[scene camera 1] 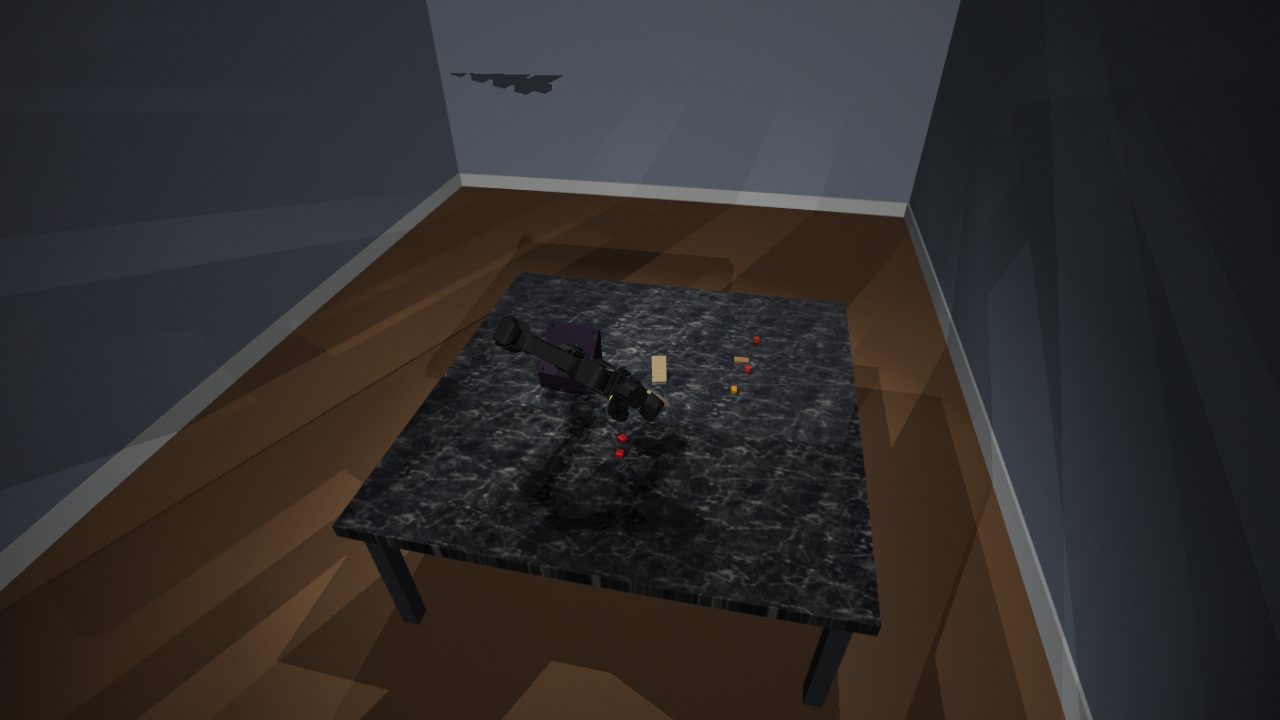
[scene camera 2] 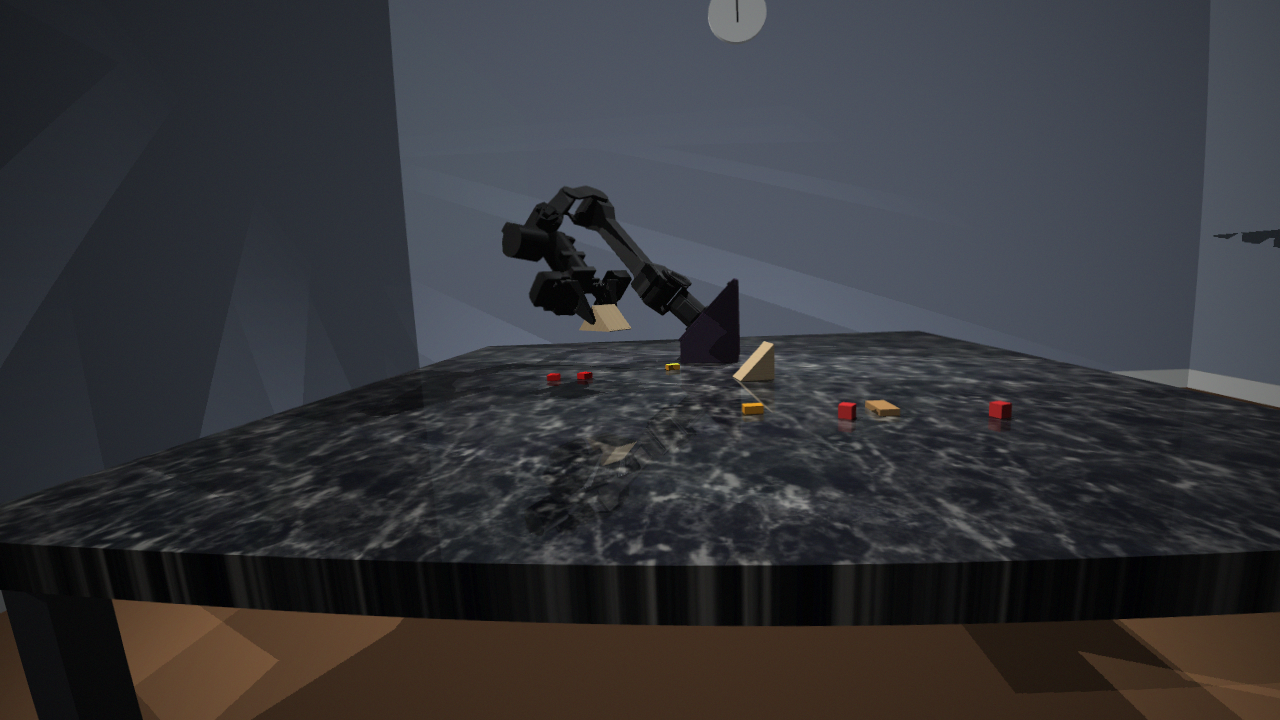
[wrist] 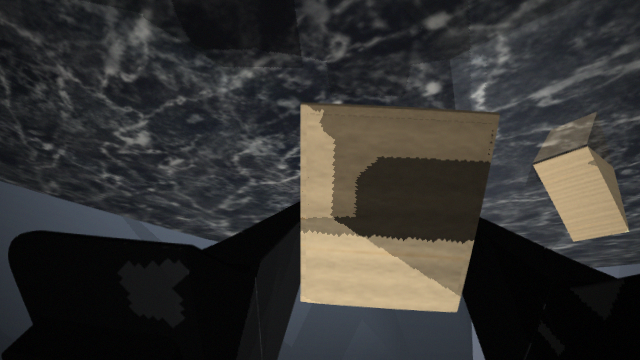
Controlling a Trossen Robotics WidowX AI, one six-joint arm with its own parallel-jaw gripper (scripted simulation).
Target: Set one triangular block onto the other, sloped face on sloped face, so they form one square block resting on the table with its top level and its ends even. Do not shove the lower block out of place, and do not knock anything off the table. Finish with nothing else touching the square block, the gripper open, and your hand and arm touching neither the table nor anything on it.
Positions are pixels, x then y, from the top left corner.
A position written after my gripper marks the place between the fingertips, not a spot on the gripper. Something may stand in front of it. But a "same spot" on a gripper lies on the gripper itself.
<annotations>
my gripper: scene camera 1 653, 401; scene camera 2; wrist
same spot on my gripper: [wrist: 79, 289] = [scene camera 2: 558, 305]
</annotations>
